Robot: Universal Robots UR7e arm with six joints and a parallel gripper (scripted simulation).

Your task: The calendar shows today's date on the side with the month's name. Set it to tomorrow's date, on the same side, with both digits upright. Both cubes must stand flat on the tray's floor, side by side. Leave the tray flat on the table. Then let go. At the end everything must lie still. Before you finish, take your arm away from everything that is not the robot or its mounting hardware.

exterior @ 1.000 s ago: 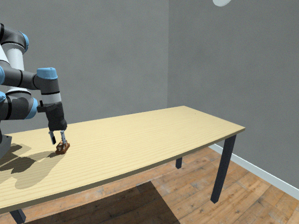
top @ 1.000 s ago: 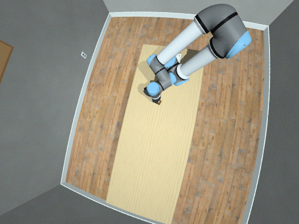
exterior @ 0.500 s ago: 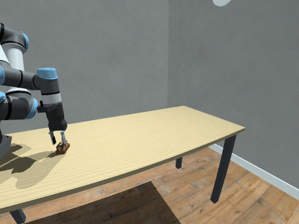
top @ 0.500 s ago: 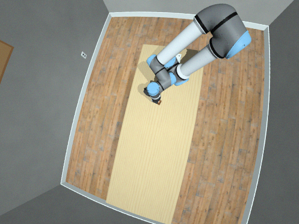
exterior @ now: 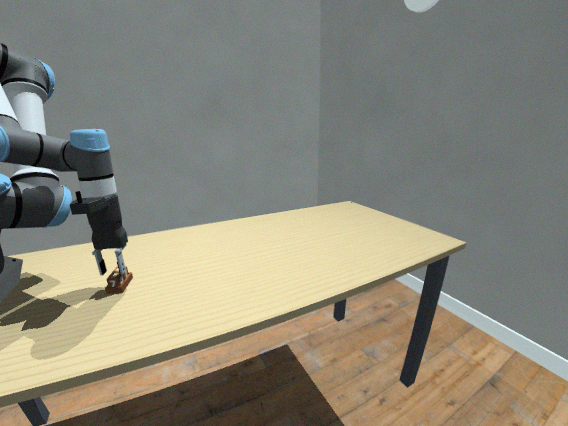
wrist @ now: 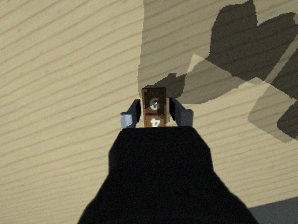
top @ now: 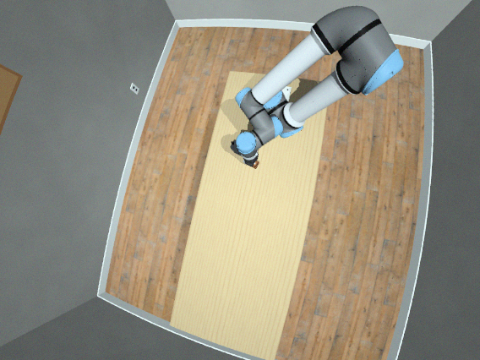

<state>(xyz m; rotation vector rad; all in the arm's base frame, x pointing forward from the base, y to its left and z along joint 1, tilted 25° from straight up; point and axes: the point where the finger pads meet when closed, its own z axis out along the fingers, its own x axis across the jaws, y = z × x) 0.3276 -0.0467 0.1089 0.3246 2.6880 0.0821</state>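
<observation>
My hand is 60 mm above the dark brown calendar tray and 20 mm to the right of it.
</observation>
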